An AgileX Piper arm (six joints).
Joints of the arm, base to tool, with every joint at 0 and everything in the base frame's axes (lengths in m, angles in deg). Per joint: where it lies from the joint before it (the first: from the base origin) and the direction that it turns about. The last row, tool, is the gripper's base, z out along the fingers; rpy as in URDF.
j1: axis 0 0 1 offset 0 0 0.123
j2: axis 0 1 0 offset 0 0 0
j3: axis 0 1 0 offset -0.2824 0 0.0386
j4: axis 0.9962 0 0.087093 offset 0.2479 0 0.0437
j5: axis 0 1 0 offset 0 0 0
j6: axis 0.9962 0 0.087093 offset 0.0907 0 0.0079
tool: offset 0 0 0 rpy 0 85.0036 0
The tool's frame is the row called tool.
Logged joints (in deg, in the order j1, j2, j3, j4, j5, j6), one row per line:
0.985, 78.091, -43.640, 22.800, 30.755, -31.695
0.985, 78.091, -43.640, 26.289, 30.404, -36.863
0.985, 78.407, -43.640, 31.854, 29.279, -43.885
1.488, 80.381, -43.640, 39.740, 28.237, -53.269
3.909, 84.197, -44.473, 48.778, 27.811, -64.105
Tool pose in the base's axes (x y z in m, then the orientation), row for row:
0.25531, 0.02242, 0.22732, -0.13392, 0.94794, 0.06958, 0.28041
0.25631, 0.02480, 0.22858, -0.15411, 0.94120, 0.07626, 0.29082
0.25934, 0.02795, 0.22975, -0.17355, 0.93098, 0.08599, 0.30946
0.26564, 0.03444, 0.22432, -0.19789, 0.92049, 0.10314, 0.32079
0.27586, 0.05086, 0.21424, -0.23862, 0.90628, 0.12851, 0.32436
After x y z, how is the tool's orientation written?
As a quaternion, x y z w.
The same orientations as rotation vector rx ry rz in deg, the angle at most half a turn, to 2 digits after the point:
-20.57, 145.60, 10.69
-23.55, 143.81, 11.65
-26.27, 140.93, 13.02
-29.79, 138.56, 15.53
-35.86, 136.19, 19.31

